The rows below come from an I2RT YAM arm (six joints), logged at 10 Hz.
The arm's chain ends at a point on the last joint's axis. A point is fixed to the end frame.
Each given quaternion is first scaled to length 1.
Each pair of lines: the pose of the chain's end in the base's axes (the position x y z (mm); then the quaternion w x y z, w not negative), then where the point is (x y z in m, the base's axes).
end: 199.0 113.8 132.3 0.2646 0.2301 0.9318 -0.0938
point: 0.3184 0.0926 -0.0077
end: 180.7 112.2 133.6 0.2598 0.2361 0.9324 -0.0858
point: 0.2994 0.0930 -0.0074
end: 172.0 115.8 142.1 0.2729 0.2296 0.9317 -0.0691
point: 0.2954 0.1023 0.0046
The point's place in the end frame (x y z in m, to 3 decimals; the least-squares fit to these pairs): -0.023 0.046 0.178
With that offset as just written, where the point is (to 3 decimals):
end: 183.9 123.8 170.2 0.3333 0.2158 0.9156 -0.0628
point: 0.324 0.111 0.049
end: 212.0 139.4 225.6 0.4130 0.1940 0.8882 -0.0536
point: 0.370 0.129 0.130
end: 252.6 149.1 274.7 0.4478 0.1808 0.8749 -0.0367
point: 0.418 0.145 0.191
